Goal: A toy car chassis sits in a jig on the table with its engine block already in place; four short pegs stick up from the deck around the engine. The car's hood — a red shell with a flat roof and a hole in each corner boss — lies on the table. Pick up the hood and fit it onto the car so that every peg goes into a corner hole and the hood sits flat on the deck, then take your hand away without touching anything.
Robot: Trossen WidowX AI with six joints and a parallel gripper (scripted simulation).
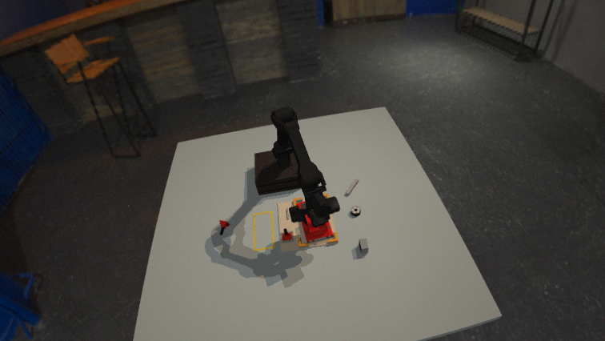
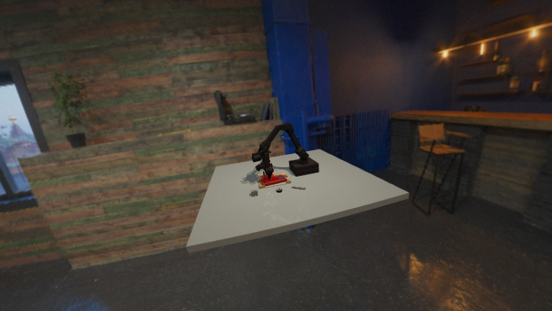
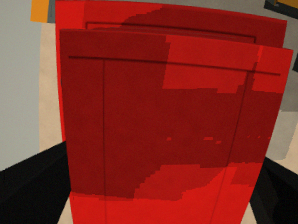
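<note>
My gripper tip is now 1 cm below the red hood. Round my gripper tip: grey engine block 2 cm below; black wheel 2 cm behind, 18 cm to the left, 4 cm below; tan jig board 4 cm behind, 2 cm to the right, 4 cm below.
</note>
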